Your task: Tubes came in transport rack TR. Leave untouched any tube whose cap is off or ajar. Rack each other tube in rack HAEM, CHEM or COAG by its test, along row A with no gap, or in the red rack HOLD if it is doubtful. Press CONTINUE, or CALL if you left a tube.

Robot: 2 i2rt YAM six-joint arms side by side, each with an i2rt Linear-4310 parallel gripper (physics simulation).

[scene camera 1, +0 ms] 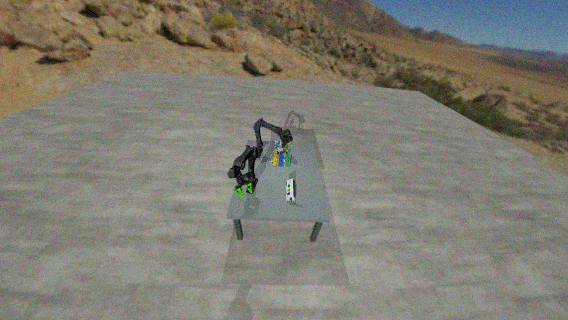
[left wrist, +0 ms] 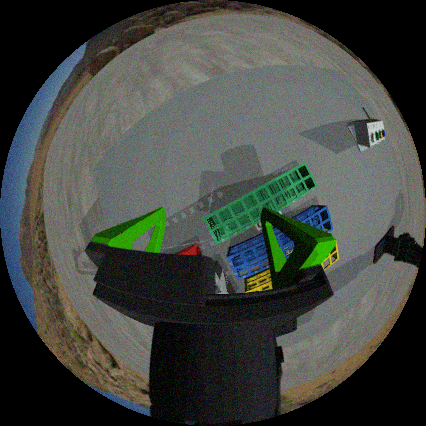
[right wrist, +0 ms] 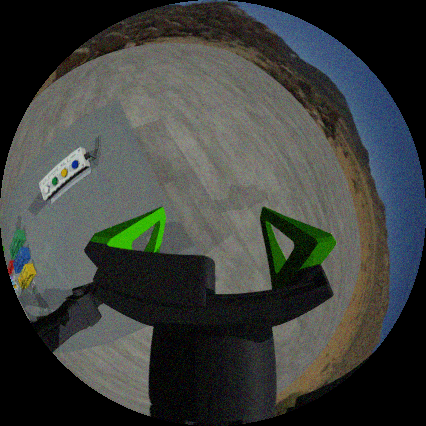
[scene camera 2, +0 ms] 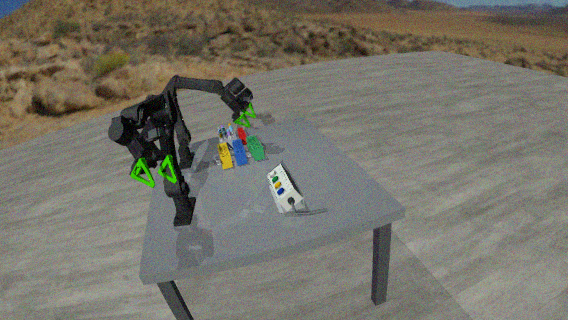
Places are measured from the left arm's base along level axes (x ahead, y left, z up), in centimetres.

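Pixels of known places: left gripper, fingertip midpoint: (scene camera 1: pixel 289 148) (left wrist: pixel 212 212) (scene camera 2: pixel 252 121); right gripper, fingertip midpoint: (scene camera 1: pixel 247 195) (right wrist: pixel 212 211) (scene camera 2: pixel 165 184); left arm's base at its link origin: (scene camera 1: pixel 258 153) (scene camera 2: pixel 186 161); right arm's base at its link origin: (scene camera 1: pixel 252 185) (left wrist: pixel 384 242) (scene camera 2: pixel 185 212).
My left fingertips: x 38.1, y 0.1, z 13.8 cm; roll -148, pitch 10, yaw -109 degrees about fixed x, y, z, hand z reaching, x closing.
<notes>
For each thing: its top centre in the pictures, then the offset to it from my left fingertips. Level surfaces: height alone.
- Green rack at its top centre: (left wrist: pixel 265 200) (scene camera 2: pixel 253 142) (scene camera 1: pixel 287 156) dx -0.9, dy -6.7, dz -8.1 cm
- blue rack at its top centre: (left wrist: pixel 286 243) (scene camera 2: pixel 238 146) (scene camera 1: pixel 281 156) dx -8.7, dy -8.2, dz -8.1 cm
- yellow rack at its top centre: (left wrist: pixel 298 277) (scene camera 2: pixel 223 149) (scene camera 1: pixel 274 156) dx -16.0, dy -9.4, dz -8.1 cm
- white button box at its top centre: (scene camera 2: pixel 282 176) (right wrist: pixel 56 168) (scene camera 1: pixel 291 186) dx +8.1, dy -55.2, dz -5.4 cm
- grey table at its surface level: dz -13.8 cm
Green rack (scene camera 1: pixel 287 159) (scene camera 2: pixel 255 148) (left wrist: pixel 285 187), blue rack (scene camera 1: pixel 281 159) (scene camera 2: pixel 240 152) (left wrist: pixel 250 255) and yellow rack (scene camera 1: pixel 275 158) (scene camera 2: pixel 225 155) (right wrist: pixel 27 275) stand side by side; their labels are unreadable. Red rack HOLD (scene camera 2: pixel 242 135) (left wrist: pixel 191 250) stands behind them, beside the transport rack's small tubes (scene camera 2: pixel 226 132). Caps are too small to judge. My left gripper (scene camera 2: pixel 246 117) (left wrist: pixel 212 212) is open and empty, above the red and green racks' far side; its body hides most of the transport rack in the left wrist view. My right gripper (scene camera 2: pixel 161 176) (right wrist: pixel 212 211) is open and empty, away from the racks.
A white button box (scene camera 1: pixel 290 190) (scene camera 2: pixel 274 194) (right wrist: pixel 60 169) with white, green, yellow and blue buttons stands nearer the front of the grey table (scene camera 2: pixel 340 200), a cable at its end. Both arm bases stand along the table's left side in scene camera 2.
</notes>
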